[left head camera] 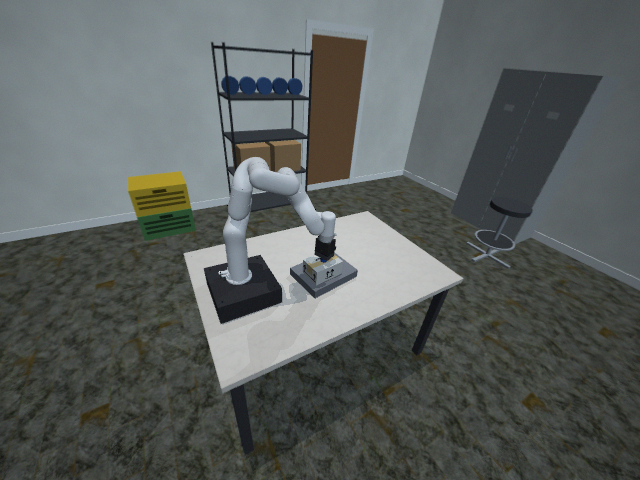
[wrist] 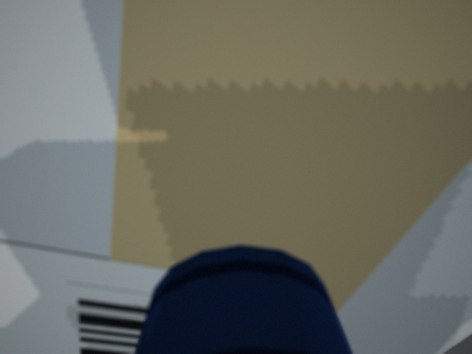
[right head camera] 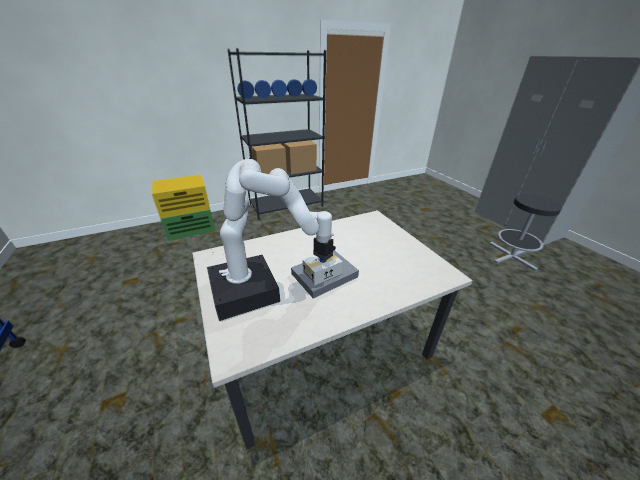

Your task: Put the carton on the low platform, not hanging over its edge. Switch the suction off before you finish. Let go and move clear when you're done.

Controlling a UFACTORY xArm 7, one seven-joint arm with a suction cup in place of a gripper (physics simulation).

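Where they show: hand, tool point: [left head camera: 323,262] [wrist: 237,259] [right head camera: 322,262]; arm's base, link origin: [left head camera: 239,276] [right head camera: 239,275].
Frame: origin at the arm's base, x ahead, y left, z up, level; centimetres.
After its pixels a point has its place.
The carton [left head camera: 321,275] @(x 40.1, y -9.4, z 0.1 cm) [right head camera: 319,275] @(x 40.0, y -9.5, z 0.2 cm) [wrist: 280,165], white-grey with tan tape on top, stands upright on the low grey platform [left head camera: 348,269] @(x 58.9, y -2.4, z -5.2 cm) [right head camera: 349,270] @(x 58.8, y -3.0, z -5.3 cm). In both head views its base appears inside the platform's outline, close to the near edge. My suction cup [left head camera: 324,259] @(x 43.6, y -1.9, z 2.2 cm) [right head camera: 322,260] [wrist: 242,300], dark blue under a black head, is pressed to the carton's top and appears to be holding it. The wrist view shows the tape and part of a barcode label beside the cup. The cup's contact rim is hidden.
The black robot base [left head camera: 242,289] @(x 0.7, y -9.8, z 0.1 cm) [right head camera: 242,286] @(x 1.6, y -8.8, z 0.1 cm) stands left of the platform on the white table [left head camera: 392,268] @(x 88.4, y -2.8, z -10.1 cm) [right head camera: 403,268] @(x 92.6, y -3.1, z -10.0 cm). A shelf rack [left head camera: 266,95] [right head camera: 279,99], yellow and green crates [left head camera: 160,195] [right head camera: 181,196] and a stool [left head camera: 510,206] [right head camera: 536,203] stand away from the table.
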